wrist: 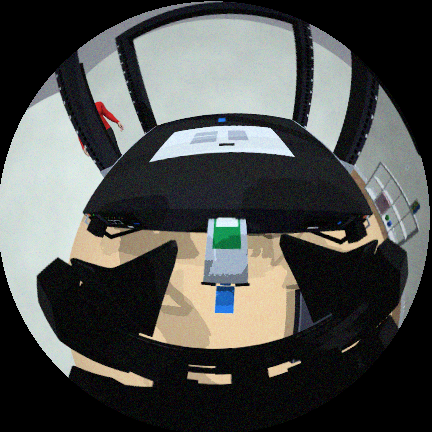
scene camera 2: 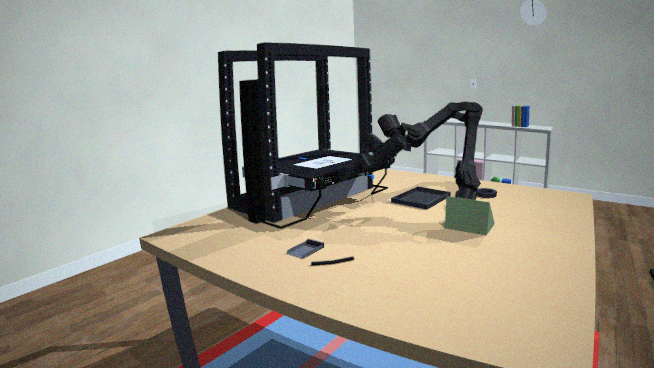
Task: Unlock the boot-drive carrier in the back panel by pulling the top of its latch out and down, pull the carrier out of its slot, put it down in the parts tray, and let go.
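Observation:
The boot-drive carrier, grey with a green label, sticks out of the back panel of the black rack unit. Its blue latch stands out from the carrier's outer end. My gripper is open and empty at the back panel. In the wrist view its fingers stand wide apart, left and right of the carrier, with gaps on both sides. The gripper hides most of the carrier in the scene view. The dark parts tray lies on the table and is partly hidden behind the right finger in the wrist view.
Black rack posts rise around the unit. Black cables hang at both sides. A green wedge block stands near the arm's base. A small grey tray and a black strip lie nearer the table's front edge.

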